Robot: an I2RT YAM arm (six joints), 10 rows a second.
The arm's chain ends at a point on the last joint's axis. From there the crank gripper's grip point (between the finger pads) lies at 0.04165 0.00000 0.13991 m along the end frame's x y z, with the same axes.
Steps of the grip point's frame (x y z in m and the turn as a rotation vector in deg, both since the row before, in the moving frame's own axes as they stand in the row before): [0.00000 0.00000 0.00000 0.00 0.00 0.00]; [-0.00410 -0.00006 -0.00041 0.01 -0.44 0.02]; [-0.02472 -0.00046 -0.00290 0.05 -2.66 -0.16]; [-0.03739 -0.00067 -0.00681 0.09 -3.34 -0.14]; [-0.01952 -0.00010 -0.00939 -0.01 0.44 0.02]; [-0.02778 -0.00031 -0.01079 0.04 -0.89 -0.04]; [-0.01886 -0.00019 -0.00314 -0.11 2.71 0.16]
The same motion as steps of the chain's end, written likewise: [0.00000 0.00000 0.00000 0.00 0.00 0.00]; [-0.00302 -0.00005 -0.00073 0.01 -0.44 0.02]; [-0.01818 -0.00023 -0.00468 0.05 -2.66 -0.16]; [-0.02917 -0.00036 -0.00900 0.09 -3.34 -0.14]; [-0.02059 -0.00014 -0.00907 -0.01 0.44 0.02]; [-0.02560 -0.00018 -0.01142 0.04 -0.89 -0.04]; [-0.02543 -0.00058 -0.00101 -0.11 2.71 0.16]
